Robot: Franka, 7 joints.
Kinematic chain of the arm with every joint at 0, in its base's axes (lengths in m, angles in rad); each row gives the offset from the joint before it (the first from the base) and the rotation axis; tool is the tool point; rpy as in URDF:
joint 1: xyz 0 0 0.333 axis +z
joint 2: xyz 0 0 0 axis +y
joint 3: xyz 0 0 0.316 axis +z
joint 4: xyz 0.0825 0 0 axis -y
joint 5: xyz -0.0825 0 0.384 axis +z
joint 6: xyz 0 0 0 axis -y
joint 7: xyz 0.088 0 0 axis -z
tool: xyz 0 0 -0.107 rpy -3.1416 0 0
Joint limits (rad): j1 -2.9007..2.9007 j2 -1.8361..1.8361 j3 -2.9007..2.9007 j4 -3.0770..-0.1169 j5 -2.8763..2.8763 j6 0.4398..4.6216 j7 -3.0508..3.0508
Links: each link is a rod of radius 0.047 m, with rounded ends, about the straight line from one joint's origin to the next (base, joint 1, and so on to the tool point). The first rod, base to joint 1, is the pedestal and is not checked.
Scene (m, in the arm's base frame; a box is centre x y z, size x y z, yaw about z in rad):
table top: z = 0
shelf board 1: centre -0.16 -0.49 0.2 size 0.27 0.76 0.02 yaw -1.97
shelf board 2: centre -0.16 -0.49 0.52 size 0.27 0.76 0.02 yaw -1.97
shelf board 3: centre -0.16 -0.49 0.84 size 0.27 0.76 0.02 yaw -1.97
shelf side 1: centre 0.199 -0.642 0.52 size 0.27 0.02 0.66 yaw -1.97
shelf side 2: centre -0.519 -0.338 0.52 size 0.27 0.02 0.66 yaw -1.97
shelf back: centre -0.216 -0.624 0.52 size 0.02 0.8 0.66 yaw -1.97
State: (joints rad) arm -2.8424 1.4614 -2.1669 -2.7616 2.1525 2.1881 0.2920
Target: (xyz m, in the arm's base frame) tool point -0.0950 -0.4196 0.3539
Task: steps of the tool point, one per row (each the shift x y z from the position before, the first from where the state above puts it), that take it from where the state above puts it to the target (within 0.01 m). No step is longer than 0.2 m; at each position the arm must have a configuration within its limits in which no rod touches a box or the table.
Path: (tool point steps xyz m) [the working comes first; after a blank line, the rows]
Joints at the target: -1.3974 -0.0953 -0.6593 -2.6210 1.9200 1.4165 0.2920
Straight joint move there: touches shelf board 1.

1: -0.0706 0.0267 -0.1318
2: -0.1094 -0.0470 -0.1173
3: -0.1001 -0.1234 -0.0751
4: -0.0453 -0.1701 -0.0181
5: 0.0308 -0.1659 0.0367
6: 0.0958 -0.1110 0.0739
7: 0.1240 -0.0275 0.0851
8: -0.0409 -0.0745 -0.0010
9: -0.0236 -0.0785 0.0010

